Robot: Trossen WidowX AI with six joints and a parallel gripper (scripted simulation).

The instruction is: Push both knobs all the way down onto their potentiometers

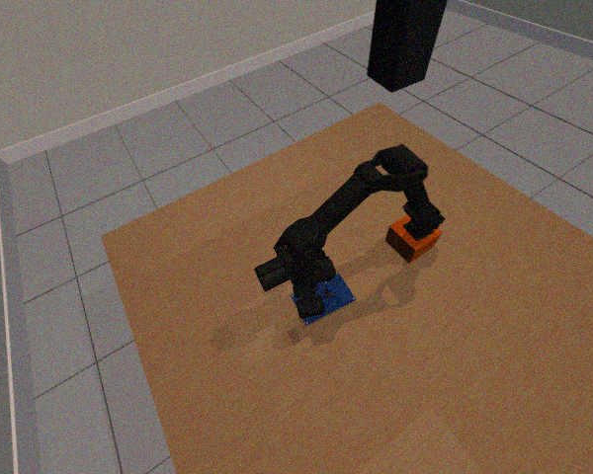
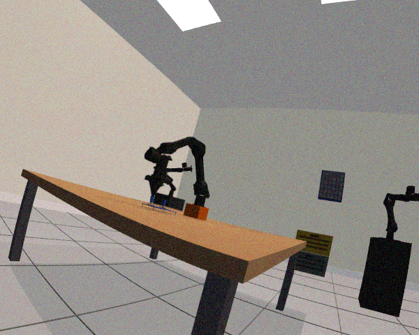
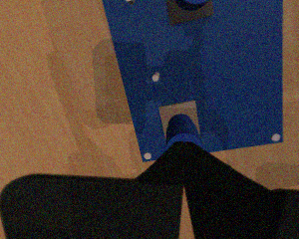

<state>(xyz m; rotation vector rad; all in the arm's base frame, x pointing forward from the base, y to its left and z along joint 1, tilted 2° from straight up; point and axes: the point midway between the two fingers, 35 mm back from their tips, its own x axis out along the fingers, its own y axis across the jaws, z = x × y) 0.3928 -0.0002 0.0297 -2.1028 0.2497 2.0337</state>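
Now: gripper tip 1 cm above the blue knob.
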